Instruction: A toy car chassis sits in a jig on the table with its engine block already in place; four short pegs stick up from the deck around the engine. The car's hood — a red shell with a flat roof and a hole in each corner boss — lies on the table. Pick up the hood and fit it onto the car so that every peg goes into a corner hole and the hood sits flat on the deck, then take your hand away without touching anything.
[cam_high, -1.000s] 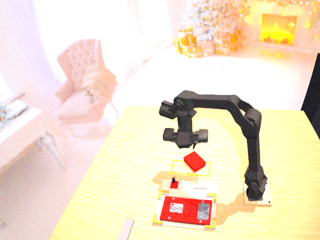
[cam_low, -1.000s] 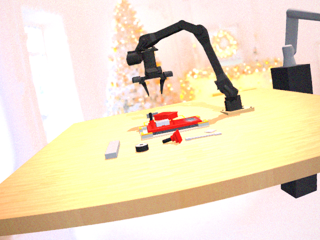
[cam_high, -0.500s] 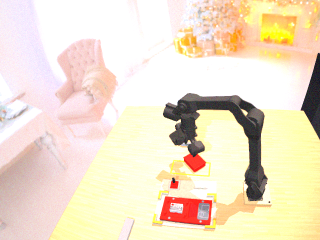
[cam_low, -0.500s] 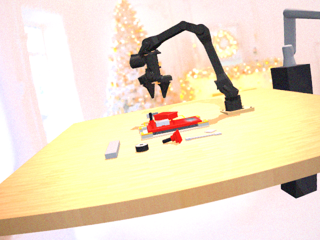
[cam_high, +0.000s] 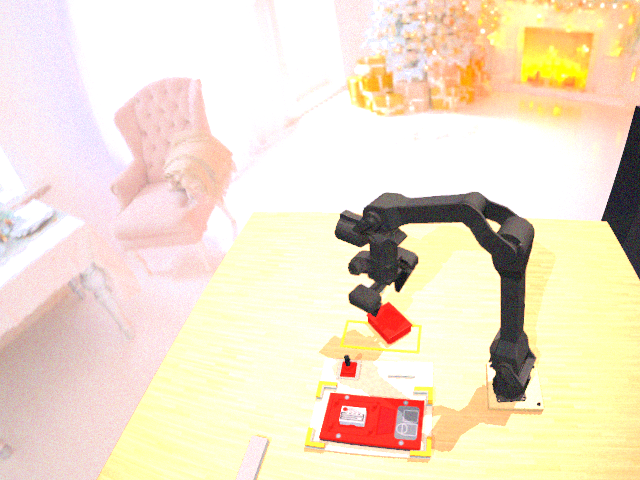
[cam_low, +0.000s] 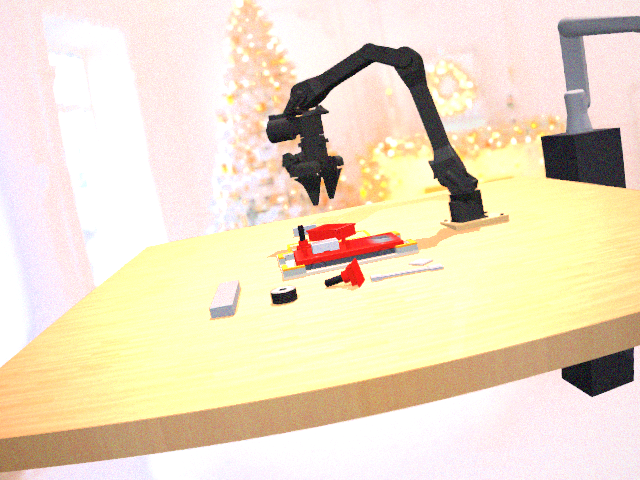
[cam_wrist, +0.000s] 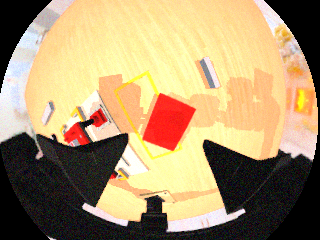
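Right now the red hood is 1 cm behind my gripper tip and 7 cm below it. The rest, counted from my gripper tip: thin grey strip (3 cm behind, 47 cm to the left, 8 cm below); then grey engine block (6 cm ahead, 27 cm to the left, 6 cm below); then black wheel (17 cm ahead, 46 cm to the left, 8 cm below).
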